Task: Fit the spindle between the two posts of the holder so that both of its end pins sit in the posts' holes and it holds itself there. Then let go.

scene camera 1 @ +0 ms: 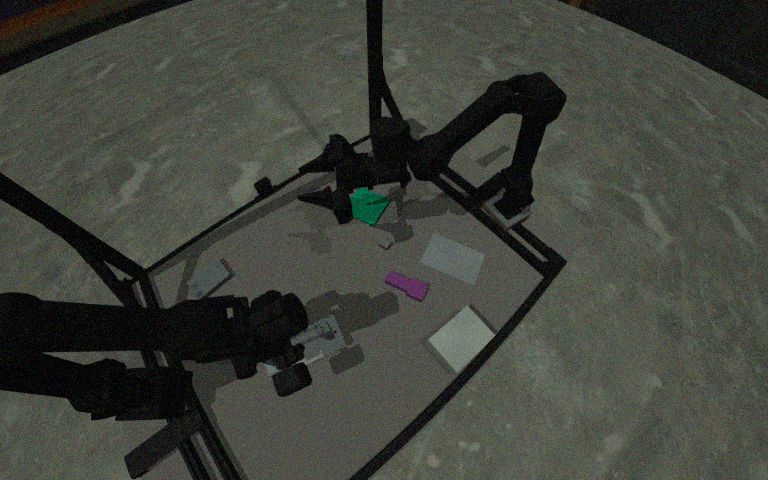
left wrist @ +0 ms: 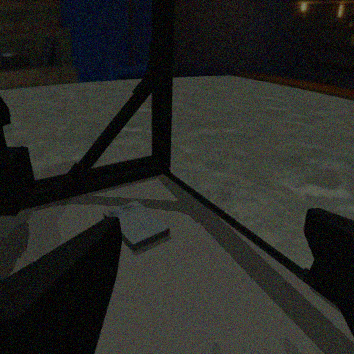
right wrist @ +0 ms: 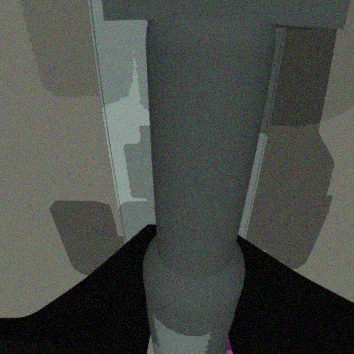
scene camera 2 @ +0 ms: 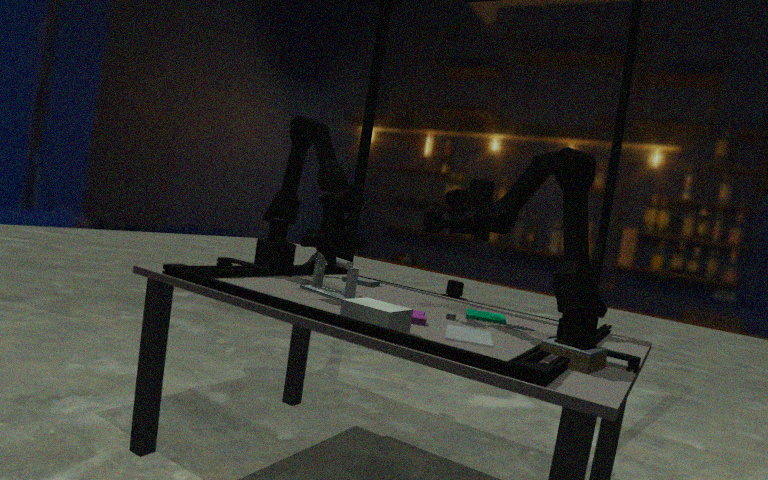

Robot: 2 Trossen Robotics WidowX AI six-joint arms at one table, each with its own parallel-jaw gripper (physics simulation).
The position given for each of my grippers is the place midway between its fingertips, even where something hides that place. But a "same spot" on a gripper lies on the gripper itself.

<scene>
My left gripper shows in scene camera 1, in the left wrist view and in scene camera 2 (439, 223); in the right wrist view it is out of frame. My right gripper shows in scene camera 1, in the right wrist view (183, 234) and in scene camera 2; in the left wrist view it is out of frame. A pale flat sheet shows in scene camera 1 (442, 254) and in scene camera 2 (460, 334); in the left wrist view it is out of frame, in the right wrist view it is out of frame. The same spot on my left gripper: (left wrist: 64, 294) is (scene camera 1: 315, 192). The same spot on my right gripper: (scene camera 1: 294, 354) is (scene camera 2: 329, 239).
</scene>
